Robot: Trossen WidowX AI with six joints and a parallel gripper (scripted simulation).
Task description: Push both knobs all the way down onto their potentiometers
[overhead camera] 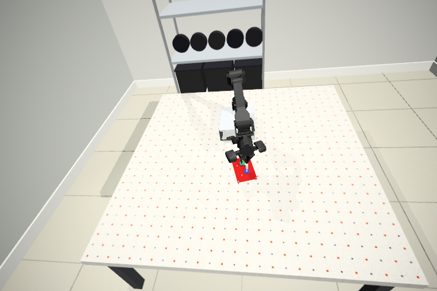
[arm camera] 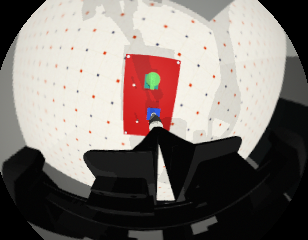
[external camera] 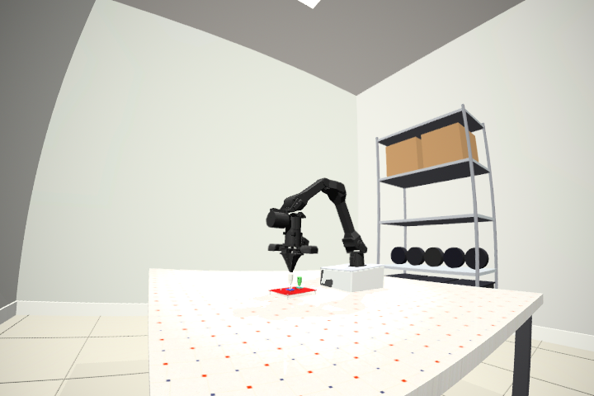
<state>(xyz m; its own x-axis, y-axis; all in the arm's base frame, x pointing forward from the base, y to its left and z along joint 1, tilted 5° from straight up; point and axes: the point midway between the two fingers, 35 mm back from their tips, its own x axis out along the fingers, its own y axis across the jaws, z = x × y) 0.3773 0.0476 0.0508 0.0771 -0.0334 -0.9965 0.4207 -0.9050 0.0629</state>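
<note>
Now: gripper tip 3 cm above the pale knob. Round my gripper tip: green knob 5 cm behind, 3 cm to the right, 4 cm below.
</note>
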